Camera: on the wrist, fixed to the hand. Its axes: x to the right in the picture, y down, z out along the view.
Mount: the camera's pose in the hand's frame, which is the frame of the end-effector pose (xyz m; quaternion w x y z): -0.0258 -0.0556 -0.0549 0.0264 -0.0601 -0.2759 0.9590
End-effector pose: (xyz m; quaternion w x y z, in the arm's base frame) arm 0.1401 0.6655 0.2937 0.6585 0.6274 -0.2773 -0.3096
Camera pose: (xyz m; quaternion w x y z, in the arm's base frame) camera 0.1613 0.7198 0.2356 0.2755 -0.3743 -0.7720 0.4335
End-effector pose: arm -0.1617 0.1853 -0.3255 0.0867 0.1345 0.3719 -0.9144
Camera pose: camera -0.1416 0.2648 -0.3187 0.9898 0.1027 -0.0881 0.0442
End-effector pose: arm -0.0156 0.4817 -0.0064 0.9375 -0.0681 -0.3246 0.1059
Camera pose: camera 0.0074 0.4184 -0.0536 0.1704 0.3402 0.2083 -0.9010
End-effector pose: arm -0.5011 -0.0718 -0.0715 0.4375 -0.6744 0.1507 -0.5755
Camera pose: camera -0.5752 -0.0446 -0.0481 0.5644 -0.0583 0.5645 0.5994
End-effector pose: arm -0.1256 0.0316 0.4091 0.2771 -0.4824 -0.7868 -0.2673
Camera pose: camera -0.1564 -0.0437 0.4213 0.0176 -0.8576 0.3814 0.3445
